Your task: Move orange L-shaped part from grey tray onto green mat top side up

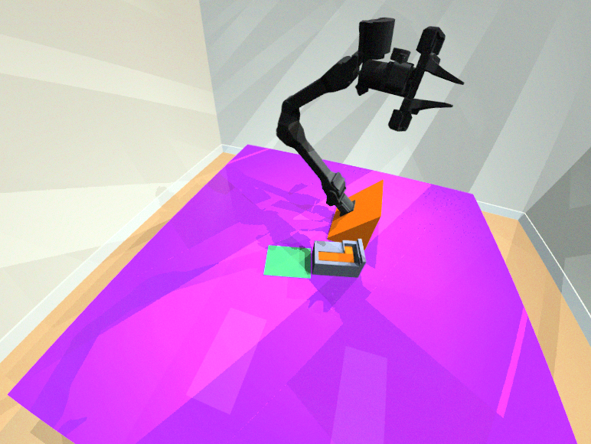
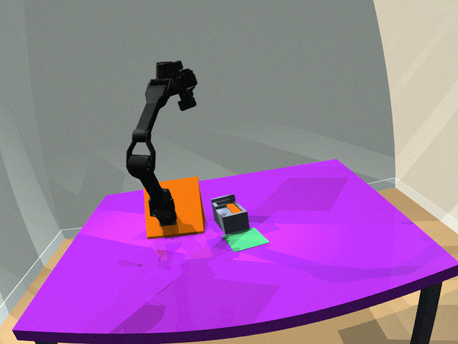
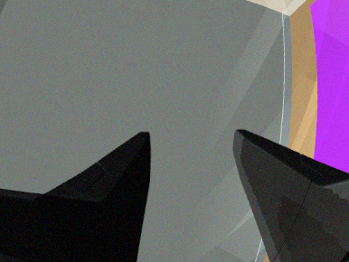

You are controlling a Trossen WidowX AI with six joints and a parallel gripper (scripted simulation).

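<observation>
Right now the orange L-shaped part is 60 mm ahead of my gripper tip, 120 mm to the right of it and 480 mm below it. Round my gripper tip: green mat: 110 mm ahead, 270 mm to the right, 540 mm below.
</observation>
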